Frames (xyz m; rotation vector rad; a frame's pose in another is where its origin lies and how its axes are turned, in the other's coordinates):
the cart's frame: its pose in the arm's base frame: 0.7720 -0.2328 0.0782 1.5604 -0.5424 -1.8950
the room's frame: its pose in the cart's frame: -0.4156 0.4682 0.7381 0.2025 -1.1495 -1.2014
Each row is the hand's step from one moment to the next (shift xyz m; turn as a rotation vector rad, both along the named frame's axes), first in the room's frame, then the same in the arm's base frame.
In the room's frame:
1: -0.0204 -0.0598 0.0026 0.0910 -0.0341 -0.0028
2: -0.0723 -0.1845 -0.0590 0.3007 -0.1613 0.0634
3: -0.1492 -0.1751 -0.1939 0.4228 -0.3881 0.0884
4: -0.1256 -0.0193 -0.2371 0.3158 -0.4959 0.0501
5: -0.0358 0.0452 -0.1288 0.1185 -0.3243 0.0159
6: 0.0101 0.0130 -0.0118 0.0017 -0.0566 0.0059
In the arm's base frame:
1: 0.0518 0.0345 0.0111 -0.0434 0.0807 -0.0325
2: 0.1854 0.0878 -0.0257 -0.1329 0.3184 -0.0376
3: 0.2727 0.0081 -0.1268 -0.0847 0.5724 -0.0490
4: 0.1692 -0.1067 -0.1799 0.0715 0.5839 -0.0457
5: 0.0333 -0.0815 -0.1103 0.1150 0.3255 -0.0159
6: -0.0122 -0.0063 -0.0149 0.0329 0.0460 0.0066

